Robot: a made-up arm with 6 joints.
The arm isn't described. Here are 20 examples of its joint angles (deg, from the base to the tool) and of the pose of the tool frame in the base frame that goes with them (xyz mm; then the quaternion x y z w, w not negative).
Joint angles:
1: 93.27 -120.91 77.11 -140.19 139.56 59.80
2: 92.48 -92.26 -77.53 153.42 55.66 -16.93
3: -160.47 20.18 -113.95 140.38 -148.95 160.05
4: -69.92 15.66 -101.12 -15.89 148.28 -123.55
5: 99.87 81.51 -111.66 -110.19 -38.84 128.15
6: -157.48 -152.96 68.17 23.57 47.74 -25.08
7: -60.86 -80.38 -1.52 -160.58 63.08 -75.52
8: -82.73 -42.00 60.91 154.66 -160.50 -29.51
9: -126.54 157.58 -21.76 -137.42 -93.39 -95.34
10: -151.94 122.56 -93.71 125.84 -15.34 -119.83
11: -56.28 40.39 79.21 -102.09 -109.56 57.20
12: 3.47 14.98 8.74 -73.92 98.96 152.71
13: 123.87 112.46 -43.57 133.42 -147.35 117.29
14: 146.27 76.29 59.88 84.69 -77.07 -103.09
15: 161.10 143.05 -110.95 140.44 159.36 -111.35
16: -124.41 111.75 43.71 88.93 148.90 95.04
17: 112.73 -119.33 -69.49 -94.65 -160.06 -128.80
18: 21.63 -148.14 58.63 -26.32 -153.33 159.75
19: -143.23 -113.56 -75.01 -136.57 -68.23 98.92
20: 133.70 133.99 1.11 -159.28 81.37 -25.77
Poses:
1: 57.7 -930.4 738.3 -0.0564 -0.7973 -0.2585 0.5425
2: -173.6 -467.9 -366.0 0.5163 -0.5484 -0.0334 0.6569
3: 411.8 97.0 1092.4 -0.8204 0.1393 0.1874 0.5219
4: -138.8 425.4 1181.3 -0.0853 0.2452 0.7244 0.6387
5: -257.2 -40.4 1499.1 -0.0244 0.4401 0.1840 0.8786
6: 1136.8 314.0 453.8 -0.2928 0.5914 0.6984 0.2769
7: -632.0 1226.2 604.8 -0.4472 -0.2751 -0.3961 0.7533
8: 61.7 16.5 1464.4 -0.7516 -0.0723 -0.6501 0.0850
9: -137.0 -648.3 -547.2 -0.2194 -0.3198 -0.9156 0.1064
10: -808.8 -504.3 1193.3 -0.7673 0.1809 0.3894 0.4764
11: 766.5 -588.3 527.1 -0.3341 0.6159 -0.6293 0.3363
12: 501.9 -116.3 1730.8 0.6048 0.7136 0.3365 0.1082
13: -592.1 831.8 499.0 -0.3833 -0.5927 -0.7022 0.0936
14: -789.2 704.1 19.9 -0.1895 0.1913 -0.8008 0.5349
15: -580.3 24.8 704.7 0.3154 -0.1460 0.8868 0.3046
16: -176.9 -659.0 -183.4 -0.4098 0.2765 0.8600 0.1267
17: -56.1 -338.5 -199.3 0.1921 0.6125 0.0354 0.7660
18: -826.8 -221.1 114.7 0.0351 -0.6548 -0.6696 0.3489
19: 525.5 65.3 -475.0 -0.0848 -0.9667 -0.0390 0.2382
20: -750.5 759.0 -192.1 0.6990 -0.2697 -0.5393 0.3845
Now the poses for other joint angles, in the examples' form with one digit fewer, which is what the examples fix.
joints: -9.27 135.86 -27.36 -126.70 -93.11 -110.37
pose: 1069 141 -136 0.352 -0.588 -0.316 0.656
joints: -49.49 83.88 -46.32 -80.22 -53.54 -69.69
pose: 860 -593 1405 -0.314 0.753 0.562 0.134
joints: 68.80 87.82 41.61 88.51 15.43 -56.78
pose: 292 1223 -109 -0.699 0.534 -0.473 0.041
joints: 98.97 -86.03 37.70 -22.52 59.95 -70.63
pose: 174 -990 1395 0.297 0.592 -0.549 0.510
